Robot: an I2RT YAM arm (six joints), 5 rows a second.
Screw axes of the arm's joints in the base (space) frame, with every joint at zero. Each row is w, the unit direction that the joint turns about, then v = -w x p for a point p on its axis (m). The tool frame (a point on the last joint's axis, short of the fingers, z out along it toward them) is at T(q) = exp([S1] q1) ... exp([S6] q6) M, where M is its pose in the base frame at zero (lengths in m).
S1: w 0 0 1 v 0 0 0
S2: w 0 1 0 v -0.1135 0 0.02
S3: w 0 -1 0 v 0.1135 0 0.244
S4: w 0 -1 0 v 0.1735 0 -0.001
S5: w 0 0 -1 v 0 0.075 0
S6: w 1 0 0 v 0 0.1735 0
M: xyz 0.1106 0 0.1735 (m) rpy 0 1.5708 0 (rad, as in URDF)
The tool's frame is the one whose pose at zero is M.
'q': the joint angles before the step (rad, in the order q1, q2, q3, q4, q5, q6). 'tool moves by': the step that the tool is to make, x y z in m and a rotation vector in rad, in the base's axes. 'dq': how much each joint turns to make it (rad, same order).
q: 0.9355, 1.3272, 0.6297, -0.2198, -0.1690, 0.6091
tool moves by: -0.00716, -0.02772, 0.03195, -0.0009, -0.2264, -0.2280
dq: -0.0025, -0.2190, -0.0391, -0.0438, 0.2859, 0.0486
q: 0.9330, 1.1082, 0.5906, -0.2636, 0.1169, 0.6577
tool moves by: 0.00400, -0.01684, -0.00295, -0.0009, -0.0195, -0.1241
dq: -0.0522, -0.0488, -0.0388, -0.0045, 0.0624, 0.0396
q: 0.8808, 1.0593, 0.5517, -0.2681, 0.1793, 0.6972
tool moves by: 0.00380, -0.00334, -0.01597, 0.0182, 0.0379, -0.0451
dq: -0.0264, 0.0310, -0.0456, 0.0587, -0.0155, 0.0426
